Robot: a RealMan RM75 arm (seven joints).
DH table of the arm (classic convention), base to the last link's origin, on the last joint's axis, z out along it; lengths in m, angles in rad. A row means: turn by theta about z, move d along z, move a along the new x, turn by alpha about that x. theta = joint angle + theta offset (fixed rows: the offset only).
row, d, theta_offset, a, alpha
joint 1, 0.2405, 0.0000, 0.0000, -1.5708
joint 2, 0.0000, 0.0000, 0.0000, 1.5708
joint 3, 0.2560, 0.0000, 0.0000, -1.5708
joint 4, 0.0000, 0.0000, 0.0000, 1.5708
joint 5, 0.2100, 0.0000, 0.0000, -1.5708
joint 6, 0.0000, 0.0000, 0.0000, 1.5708
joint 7, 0.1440, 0.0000, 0.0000, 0.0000
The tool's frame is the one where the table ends.
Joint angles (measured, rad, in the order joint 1, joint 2, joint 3, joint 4, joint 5, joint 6, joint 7), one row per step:
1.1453, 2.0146, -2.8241, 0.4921, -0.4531, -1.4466, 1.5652
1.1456, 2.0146, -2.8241, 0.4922, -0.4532, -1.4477, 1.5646
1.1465, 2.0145, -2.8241, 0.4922, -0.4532, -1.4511, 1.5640
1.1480, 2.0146, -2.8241, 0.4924, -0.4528, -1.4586, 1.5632
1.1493, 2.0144, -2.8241, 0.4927, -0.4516, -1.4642, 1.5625
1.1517, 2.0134, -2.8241, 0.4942, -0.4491, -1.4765, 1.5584
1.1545, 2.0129, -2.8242, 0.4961, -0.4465, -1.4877, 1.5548
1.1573, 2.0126, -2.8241, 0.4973, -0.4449, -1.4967, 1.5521
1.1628, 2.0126, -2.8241, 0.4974, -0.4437, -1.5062, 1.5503
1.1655, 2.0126, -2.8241, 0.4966, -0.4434, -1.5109, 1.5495
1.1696, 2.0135, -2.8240, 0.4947, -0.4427, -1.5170, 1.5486
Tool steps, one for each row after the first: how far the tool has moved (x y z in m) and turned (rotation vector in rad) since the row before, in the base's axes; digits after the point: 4 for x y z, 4 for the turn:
-0.0002, -0.0001, 0.0000, -0.0010, 0.0004, 0.0007
-0.0006, -0.0002, 0.0000, -0.0028, 0.0018, 0.0009
-0.0012, -0.0005, -0.0002, -0.0061, 0.0043, 0.0010
-0.0010, -0.0002, 0.0000, -0.0037, 0.0038, 0.0010
-0.0019, -0.0004, 0.0005, -0.0076, 0.0074, 0.0040
-0.0020, -0.0003, 0.0004, -0.0067, 0.0069, 0.0041
-0.0018, -0.0002, 0.0002, -0.0059, 0.0055, 0.0037
-0.0030, 0.0002, -0.0001, -0.0075, 0.0060, 0.0058
-0.0015, 0.0000, -0.0002, -0.0046, 0.0031, 0.0030
-0.0025, -0.0001, -0.0009, -0.0073, 0.0052, 0.0045

